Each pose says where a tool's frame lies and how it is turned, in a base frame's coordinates. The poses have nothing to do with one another.
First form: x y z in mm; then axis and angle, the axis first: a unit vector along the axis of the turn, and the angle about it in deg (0 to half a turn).
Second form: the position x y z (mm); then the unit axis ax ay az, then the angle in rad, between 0 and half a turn. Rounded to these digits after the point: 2 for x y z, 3 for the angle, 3 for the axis.
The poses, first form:
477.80 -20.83 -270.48 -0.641 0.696 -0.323 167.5
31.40 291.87 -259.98 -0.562 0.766 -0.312 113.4
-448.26 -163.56 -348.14 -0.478 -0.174 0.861 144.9
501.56 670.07 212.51 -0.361 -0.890 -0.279 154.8
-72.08 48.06 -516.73 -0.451 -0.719 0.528 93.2
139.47 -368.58 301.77 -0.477 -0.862 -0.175 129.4
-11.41 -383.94 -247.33 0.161 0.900 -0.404 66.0
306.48 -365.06 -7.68 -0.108 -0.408 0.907 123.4
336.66 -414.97 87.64 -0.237 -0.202 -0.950 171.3
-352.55 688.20 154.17 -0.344 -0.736 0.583 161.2
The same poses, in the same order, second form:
477.80 -20.83 -270.48 -0.641 0.696 -0.323 2.923
31.40 291.87 -259.98 -0.562 0.766 -0.312 1.979
-448.26 -163.56 -348.14 -0.478 -0.174 0.861 2.529
501.56 670.07 212.51 -0.361 -0.890 -0.279 2.702
-72.08 48.06 -516.73 -0.451 -0.719 0.528 1.627
139.47 -368.58 301.77 -0.477 -0.861 -0.175 2.258
-11.41 -383.94 -247.33 0.161 0.900 -0.404 1.152
306.48 -365.06 -7.68 -0.108 -0.408 0.907 2.154
336.66 -414.97 87.64 -0.237 -0.202 -0.950 2.990
-352.55 688.20 154.17 -0.344 -0.736 0.583 2.813

